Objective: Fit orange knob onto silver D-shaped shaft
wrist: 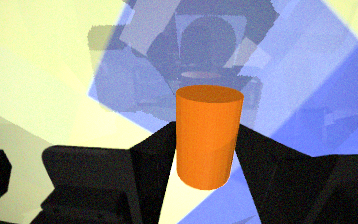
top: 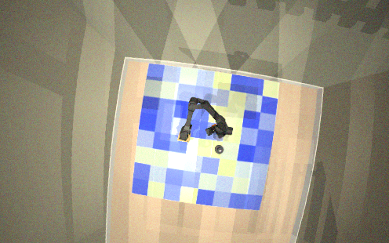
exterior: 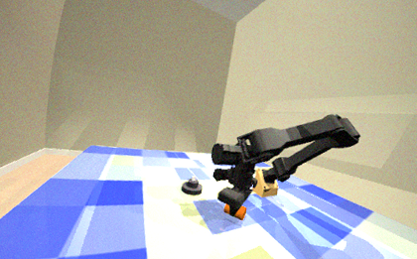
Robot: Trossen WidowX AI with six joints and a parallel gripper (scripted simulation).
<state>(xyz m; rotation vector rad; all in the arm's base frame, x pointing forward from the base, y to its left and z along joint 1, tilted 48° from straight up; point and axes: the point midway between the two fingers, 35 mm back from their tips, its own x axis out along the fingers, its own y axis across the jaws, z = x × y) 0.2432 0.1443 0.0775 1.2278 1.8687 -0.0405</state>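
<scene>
Now: the orange knob 1 cm ahead of my gripper tip, 1 cm to the right of it and 1 cm above it. The rest, counted from my gripper tip: round dark pedestal: 10 cm ahead, 18 cm to the right, 1 cm above.
</scene>
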